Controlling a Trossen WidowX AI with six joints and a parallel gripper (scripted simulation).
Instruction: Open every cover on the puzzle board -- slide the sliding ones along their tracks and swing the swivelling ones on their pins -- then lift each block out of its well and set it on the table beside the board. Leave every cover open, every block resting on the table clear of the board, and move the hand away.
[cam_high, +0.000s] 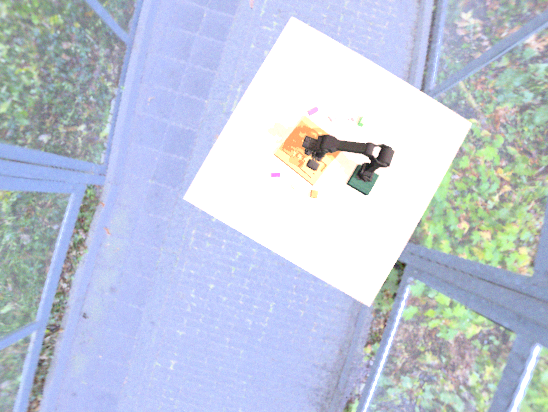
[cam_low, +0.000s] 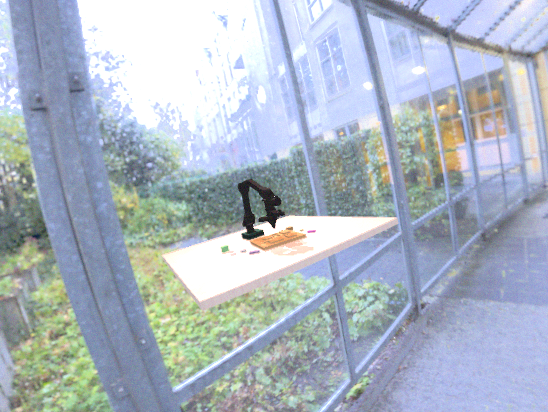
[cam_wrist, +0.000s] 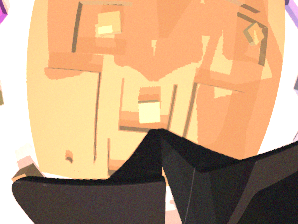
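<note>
My gripper tip is now 6 cm short of the puzzle board, 2 cm to the left of it and 5 cm above it. The rest, counted from my gripper tip: lilac block: 11 cm ahead, 26 cm to the right, 7 cm below; then green block: 18 cm behind, 32 cm to the right, 5 cm below; then pink block: 17 cm ahead, 18 cm to the left, 7 cm below.
</note>
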